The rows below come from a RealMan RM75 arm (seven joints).
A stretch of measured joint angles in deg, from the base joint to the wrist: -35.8, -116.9, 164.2, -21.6, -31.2, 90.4, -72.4; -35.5, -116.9, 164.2, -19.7, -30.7, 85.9, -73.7; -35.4, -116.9, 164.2, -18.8, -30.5, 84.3, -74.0; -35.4, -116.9, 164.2, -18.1, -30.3, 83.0, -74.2; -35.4, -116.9, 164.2, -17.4, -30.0, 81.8, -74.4; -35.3, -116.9, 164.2, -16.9, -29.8, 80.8, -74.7; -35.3, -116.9, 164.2, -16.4, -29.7, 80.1, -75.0; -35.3, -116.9, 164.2, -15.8, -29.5, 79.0, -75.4; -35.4, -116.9, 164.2, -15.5, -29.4, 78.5, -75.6; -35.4, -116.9, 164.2, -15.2, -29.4, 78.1, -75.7; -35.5, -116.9, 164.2, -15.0, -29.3, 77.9, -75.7; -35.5, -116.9, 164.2, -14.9, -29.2, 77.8, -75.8; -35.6, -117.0, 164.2, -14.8, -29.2, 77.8, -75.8; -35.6, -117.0, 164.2, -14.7, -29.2, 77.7, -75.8; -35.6, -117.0, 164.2, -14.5, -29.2, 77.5, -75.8; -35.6, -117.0, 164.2, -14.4, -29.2, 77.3, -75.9
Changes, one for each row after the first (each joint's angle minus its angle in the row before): 0.3, 0.0, 0.0, 1.9, 0.5, -4.5, -1.3; 0.1, 0.0, 0.0, 0.9, 0.2, -1.6, -0.3; 0.0, 0.0, 0.0, 0.7, 0.2, -1.3, -0.2; 0.0, 0.0, 0.0, 0.7, 0.3, -1.2, -0.2; 0.1, 0.0, 0.0, 0.5, 0.2, -1.0, -0.3; 0.0, 0.0, 0.0, 0.5, 0.1, -0.7, -0.3; 0.0, 0.0, 0.0, 0.6, 0.2, -1.1, -0.4; -0.1, 0.0, 0.0, 0.3, 0.1, -0.5, -0.2; 0.0, 0.0, 0.0, 0.3, 0.0, -0.4, -0.1; -0.1, 0.0, 0.0, 0.2, 0.1, -0.2, 0.0; 0.0, 0.0, 0.0, 0.1, 0.1, -0.1, -0.1; -0.1, -0.1, 0.0, 0.1, 0.0, 0.0, 0.0; 0.0, 0.0, 0.0, 0.1, 0.0, -0.1, 0.0; 0.0, 0.0, 0.0, 0.2, 0.0, -0.2, 0.0; 0.0, 0.0, 0.0, 0.1, 0.0, -0.2, -0.1
